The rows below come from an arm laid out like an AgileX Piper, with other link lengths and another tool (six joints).
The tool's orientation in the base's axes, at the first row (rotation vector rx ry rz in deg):
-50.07, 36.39, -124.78
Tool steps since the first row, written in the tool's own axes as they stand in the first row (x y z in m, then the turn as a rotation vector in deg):
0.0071, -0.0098, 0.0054, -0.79, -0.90, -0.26
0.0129, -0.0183, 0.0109, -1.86, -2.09, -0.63
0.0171, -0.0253, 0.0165, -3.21, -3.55, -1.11
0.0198, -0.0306, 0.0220, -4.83, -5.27, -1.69
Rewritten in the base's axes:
-0.0039, 0.0000, 0.0127, -0.15, 1.21, 0.10
-0.0065, 0.0001, 0.0240, -0.35, 2.84, 0.20
-0.0075, 0.0004, 0.0339, -0.60, 4.87, 0.30
-0.0071, 0.0008, 0.0420, -0.89, 7.28, 0.39

